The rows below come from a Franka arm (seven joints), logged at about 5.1 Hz.
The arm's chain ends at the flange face. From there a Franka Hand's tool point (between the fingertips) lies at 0.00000 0.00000 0.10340 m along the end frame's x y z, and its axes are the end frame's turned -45 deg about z.
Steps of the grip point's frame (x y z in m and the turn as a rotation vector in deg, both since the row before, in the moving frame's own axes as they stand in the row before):
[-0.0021 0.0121 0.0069 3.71 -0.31 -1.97]
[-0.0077 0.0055 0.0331 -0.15 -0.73 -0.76]
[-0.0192 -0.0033 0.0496 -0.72 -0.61 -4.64]
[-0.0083 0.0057 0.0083 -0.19 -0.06 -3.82]
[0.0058 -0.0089 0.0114 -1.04 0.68 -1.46]
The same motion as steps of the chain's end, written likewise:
[0.0123 0.0143 0.0071 2.40 -2.84 -1.97]
[-0.0008 0.0082 0.0331 -0.62 -0.41 -0.76]
[-0.0161 0.0096 0.0496 -0.94 0.08 -4.64]
[-0.0020 0.0096 0.0083 -0.18 0.09 -3.82]
[-0.0044 -0.0108 0.0114 -0.25 1.22 -1.46]

